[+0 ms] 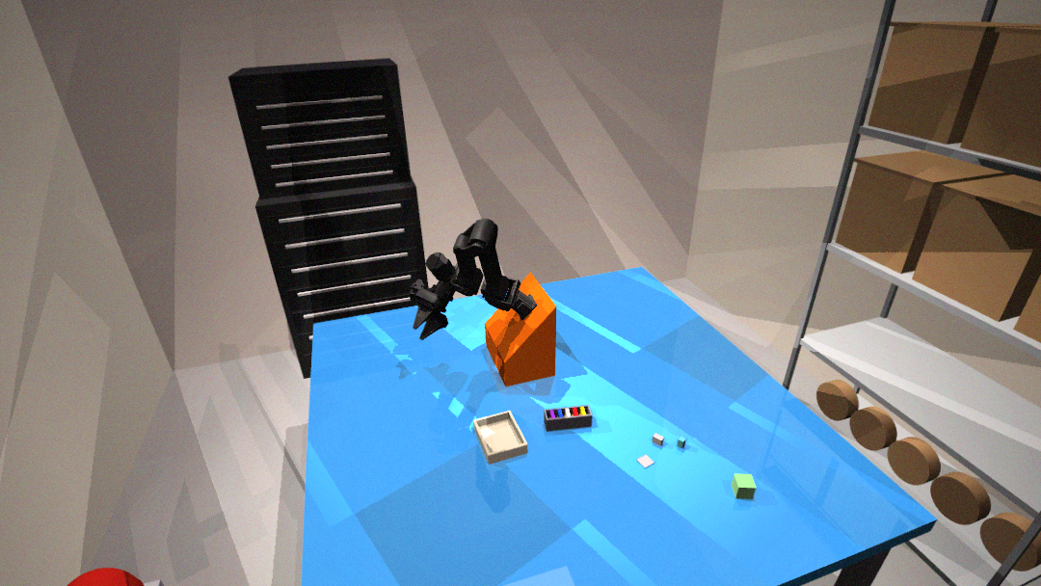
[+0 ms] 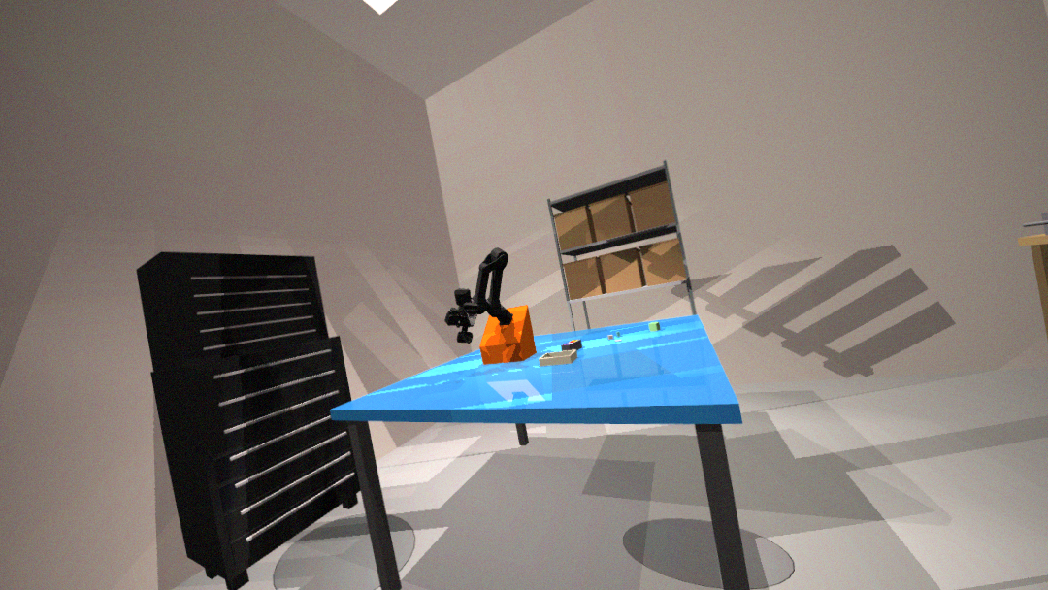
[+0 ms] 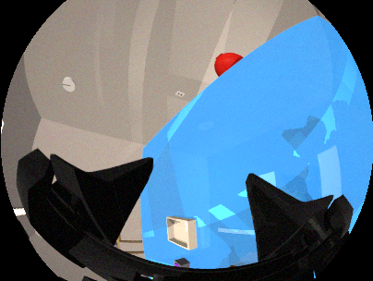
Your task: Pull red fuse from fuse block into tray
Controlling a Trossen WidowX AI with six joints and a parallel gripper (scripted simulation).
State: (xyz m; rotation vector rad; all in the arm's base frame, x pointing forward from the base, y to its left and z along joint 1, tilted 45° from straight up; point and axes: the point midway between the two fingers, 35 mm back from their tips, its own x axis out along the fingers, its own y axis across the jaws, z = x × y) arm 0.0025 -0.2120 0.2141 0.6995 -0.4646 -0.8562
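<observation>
Now: gripper tip 36 cm to the right of the red fuse, 29 cm short of it and 15 cm above it. Round my gripper tip: tan tray 29 cm ahead, 17 cm below, 16 cm to the left; grey tile 48 cm to the left, 46 cm ahead, 17 cm below; green cube 64 cm to the left, 61 cm ahead, 15 cm below.
</observation>
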